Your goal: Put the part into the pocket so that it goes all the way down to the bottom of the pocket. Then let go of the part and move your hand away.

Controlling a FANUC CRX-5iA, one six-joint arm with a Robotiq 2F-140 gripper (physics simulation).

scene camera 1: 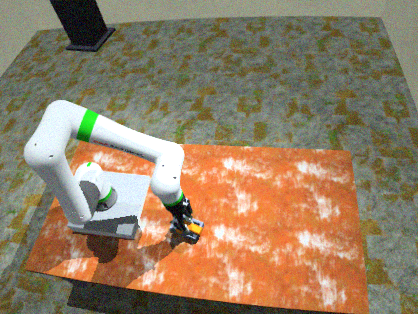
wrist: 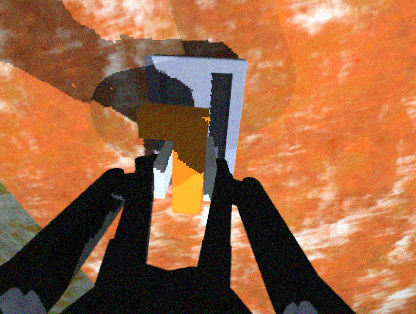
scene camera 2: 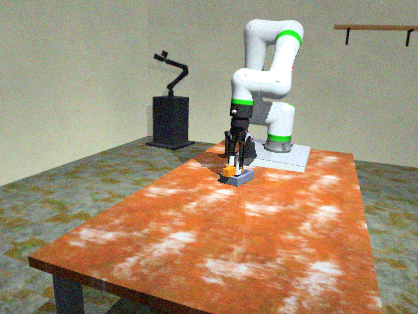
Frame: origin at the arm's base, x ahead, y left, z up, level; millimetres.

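Seen in the pictures: gripper, fingertip midpoint: [scene camera 1: 189, 227] [wrist: 190, 148] [scene camera 2: 234, 173]; arm's base, origin of the base link: [scene camera 1: 103, 198] [scene camera 2: 277, 148].
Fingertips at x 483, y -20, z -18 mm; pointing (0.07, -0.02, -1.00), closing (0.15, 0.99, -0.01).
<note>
Pixels of each thing's middle, then the offset from my fingertips to it. Level surfaces: height alone.
- orange part, body centre: [wrist: 174, 162] [scene camera 2: 230, 169] [scene camera 1: 189, 230] dx +8, dy -16, dz +16 mm
- grey-blue block with the pocket, body centre: [wrist: 195, 126] [scene camera 2: 237, 176] [scene camera 1: 187, 227] dx -18, dy +6, dz -17 mm
- white table, its level: dz -35 mm
The orange part [scene camera 1: 196, 229] [scene camera 2: 229, 172] [wrist: 187, 195] has a crossbar and a stem. My gripper [scene camera 1: 186, 226] [scene camera 2: 236, 167] [wrist: 190, 148] is shut on the stem, one finger on each side. The grey-blue block with the pocket [scene camera 1: 192, 239] [scene camera 2: 245, 178] [wrist: 240, 100] stands on the table under the part. In the wrist view the crossbar lies across the left side of the block, its left end past the block's left edge, and a dark strip of the pocket shows to its right. In scene camera 2 the part stands above the block's top. The pocket's bottom under the part is hidden.
The orange and white table [scene camera 1: 280, 200] [scene camera 2: 200, 240] carries the arm's light grey base plate [scene camera 1: 130, 185] [scene camera 2: 295, 162] behind the block. A dark pedestal [scene camera 1: 82, 25] [scene camera 2: 170, 120] stands on the floor beyond the table. A wall shelf [scene camera 2: 375, 27] hangs at the upper right.
</note>
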